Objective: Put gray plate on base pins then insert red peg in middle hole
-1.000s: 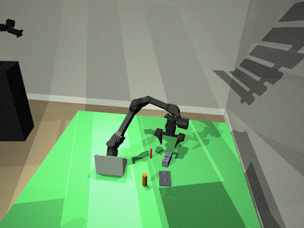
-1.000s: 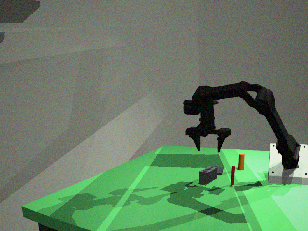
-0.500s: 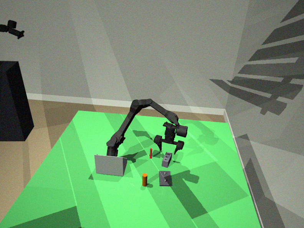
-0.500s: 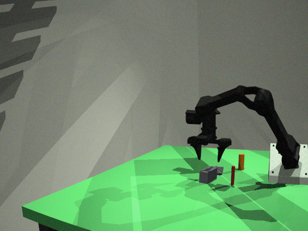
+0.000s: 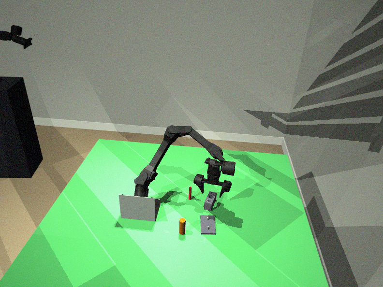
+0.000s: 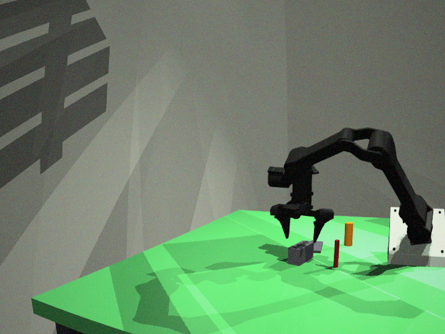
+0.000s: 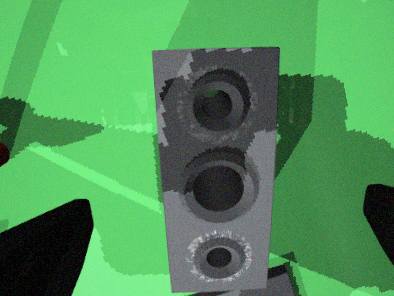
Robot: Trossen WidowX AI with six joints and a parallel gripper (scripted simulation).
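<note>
My gripper tip is 30 mm above the gray plate. Round my gripper tip: gray base 150 mm to the right, 50 mm below, 30 mm behind; orange cylinder 190 mm to the right, 160 mm behind, 20 mm below; red peg 110 mm behind, 50 mm to the left, 20 mm below.
</note>
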